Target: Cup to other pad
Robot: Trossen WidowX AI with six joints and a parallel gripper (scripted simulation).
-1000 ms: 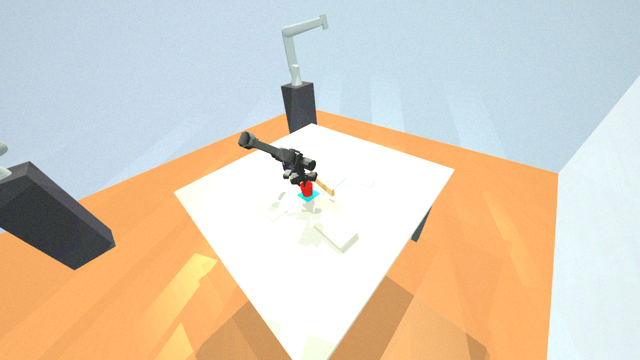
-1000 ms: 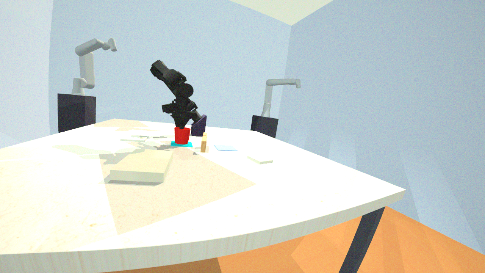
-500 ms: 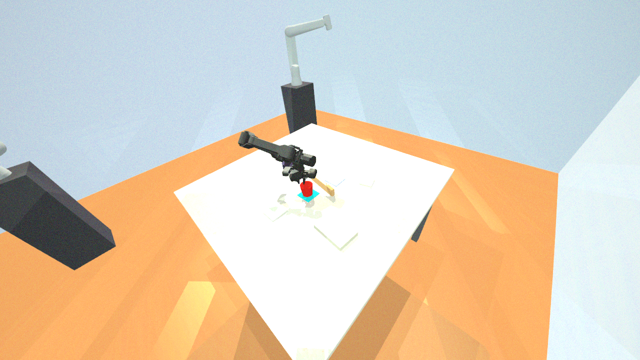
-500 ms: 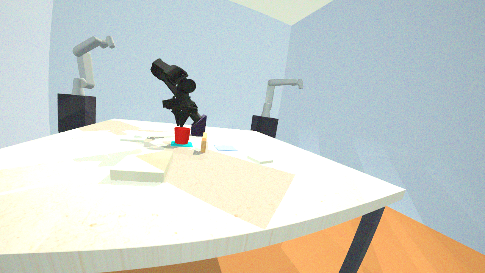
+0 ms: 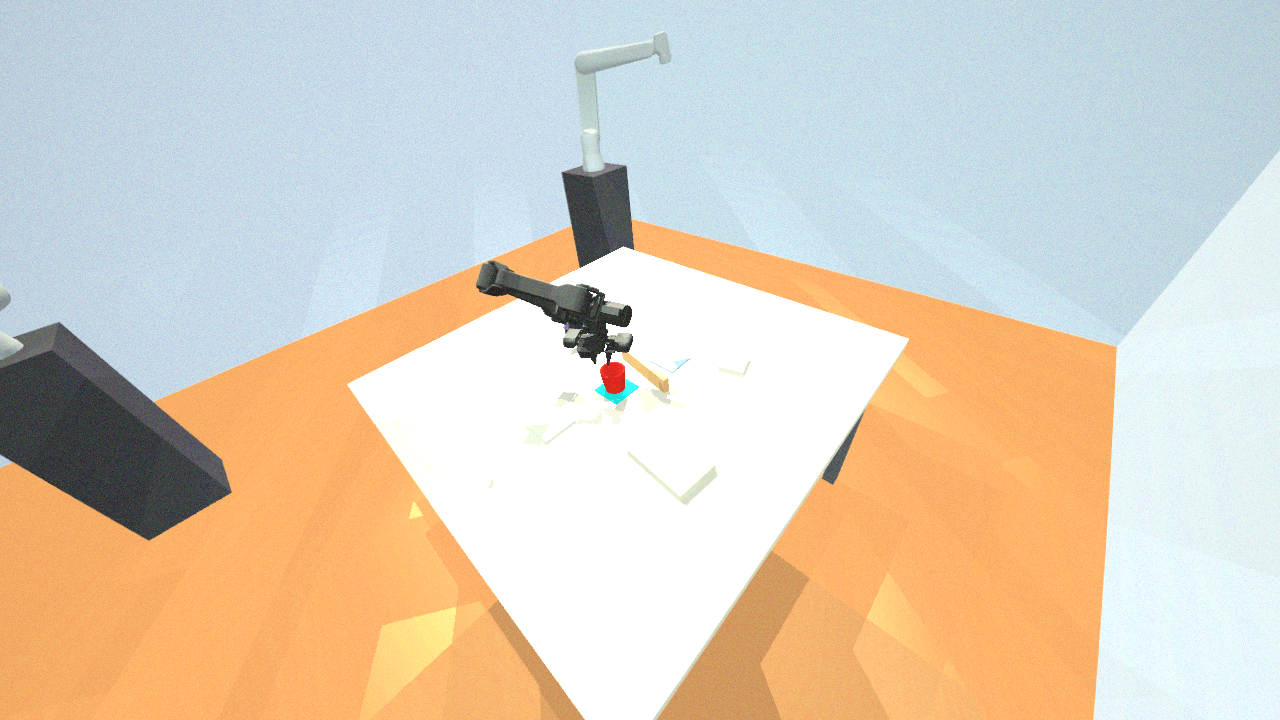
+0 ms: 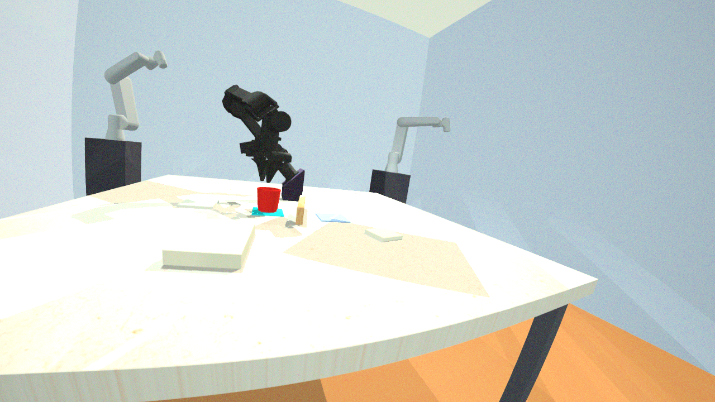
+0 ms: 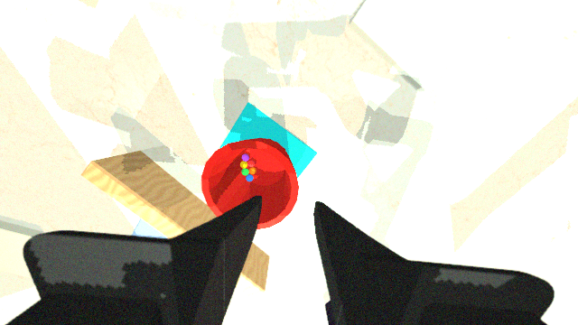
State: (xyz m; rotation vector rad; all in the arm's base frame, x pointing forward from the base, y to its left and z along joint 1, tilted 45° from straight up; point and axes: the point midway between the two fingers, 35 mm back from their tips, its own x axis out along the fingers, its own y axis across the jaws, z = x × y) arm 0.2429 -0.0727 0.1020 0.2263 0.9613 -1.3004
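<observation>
Now: the red cup 30 mm ahead of my gripper tip, 10 mm to the left of it and 50 mm below it. From my gripper tip the other things lie so: cyan pad: 30 mm ahead, 10 mm to the left, 100 mm below; then pale blue pad: 80 mm ahead, 220 mm to the left, 100 mm below; then wooden bar: 50 mm ahead, 120 mm to the left, 80 mm below.
</observation>
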